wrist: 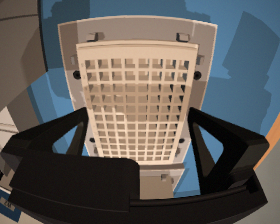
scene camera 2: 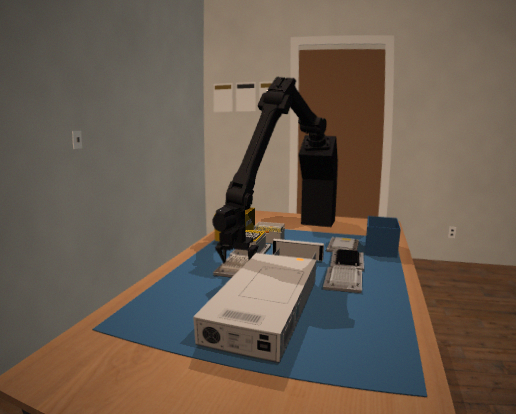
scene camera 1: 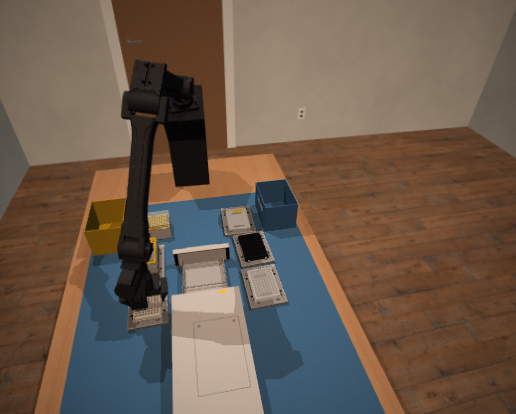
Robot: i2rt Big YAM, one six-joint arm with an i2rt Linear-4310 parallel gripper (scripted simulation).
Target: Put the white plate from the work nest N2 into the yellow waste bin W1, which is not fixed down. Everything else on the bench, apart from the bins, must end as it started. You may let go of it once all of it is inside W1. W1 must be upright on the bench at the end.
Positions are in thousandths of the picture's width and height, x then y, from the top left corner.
Labels:
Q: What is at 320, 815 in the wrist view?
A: The gripper.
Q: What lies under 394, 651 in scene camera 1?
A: A tray.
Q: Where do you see a white plate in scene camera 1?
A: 511, 687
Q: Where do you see a yellow waste bin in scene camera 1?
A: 201, 547

